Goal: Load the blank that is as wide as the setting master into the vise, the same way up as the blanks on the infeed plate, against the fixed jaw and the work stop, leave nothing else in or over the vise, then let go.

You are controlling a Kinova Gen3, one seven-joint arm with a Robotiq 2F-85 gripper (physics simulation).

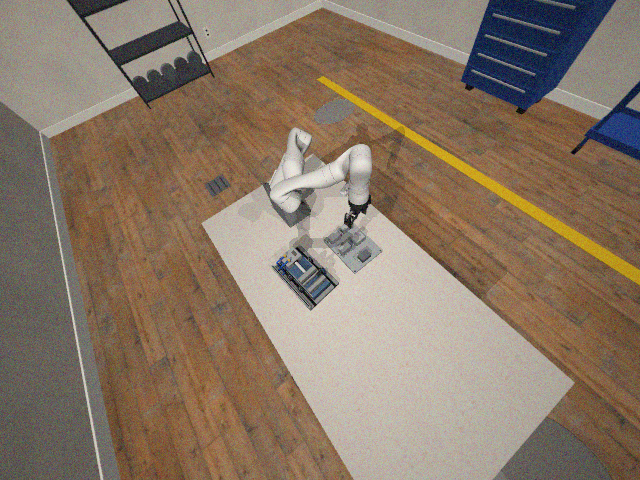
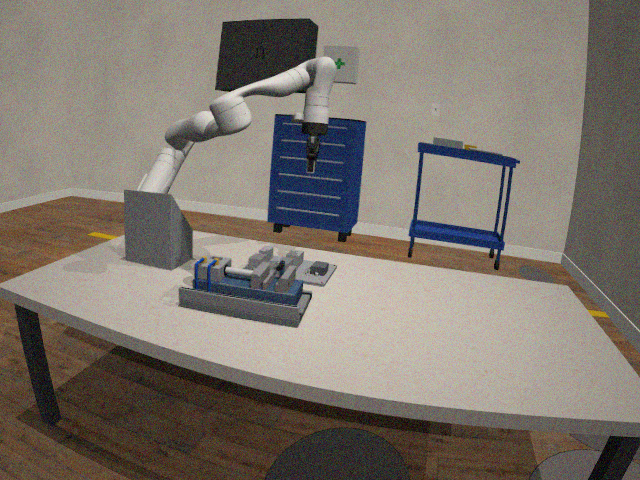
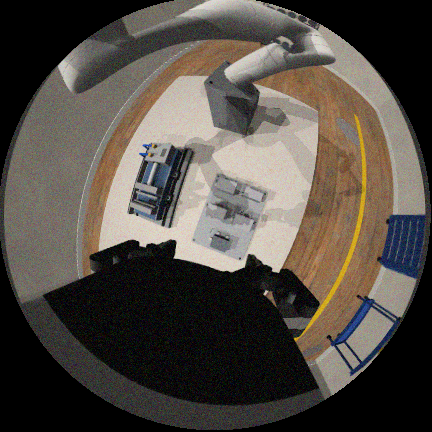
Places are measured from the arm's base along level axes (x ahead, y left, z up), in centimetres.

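Where they show: gripper, between the fingertips: (image 1: 357, 220) (image 2: 311, 172) (image 3: 209, 255); arm's base, origin of its link: (image 2: 147, 203) (image 3: 234, 76).
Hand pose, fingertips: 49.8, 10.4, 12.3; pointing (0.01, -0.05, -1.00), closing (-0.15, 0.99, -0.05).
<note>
Each offset is from my fingertips to the top centre of the thing, as dx, dy, dz.
My gripper (image 1: 350, 220) (image 2: 310, 164) (image 3: 209, 255) is open and empty. It hangs high above the back of the grey infeed plate @(-4.3, +0.8, -29.8) (image 1: 355, 267) (image 2: 313, 281) (image 3: 201, 233). Several light grey blanks @(-4.9, -3.8, -26.2) (image 1: 345, 248) @(-4.1, +5.3, -26.2) (image 2: 294, 257) @(-13.7, -3.2, -26.2) (image 3: 225, 186) stand on the plate. A darker grey block, the setting master @(+4.8, +0.4, -27.3) (image 1: 364, 254) (image 2: 319, 268) (image 3: 220, 243), sits at the plate's outer end. The blue vise @(-8.3, -28.6, -20.7) (image 1: 305, 276) (image 2: 247, 286) (image 3: 157, 187) with grey jaws lies beside the plate on a grey base. I cannot tell whether anything lies between its jaws.
The arm's grey pedestal (image 1: 290, 211) (image 2: 153, 233) (image 3: 231, 104) stands behind the vise on the white table. A blue drawer cabinet (image 1: 515, 48) (image 2: 337, 190), a blue cart (image 2: 466, 153), a black shelf rack (image 1: 147, 43) and a yellow floor line (image 1: 442, 154) lie beyond.
</note>
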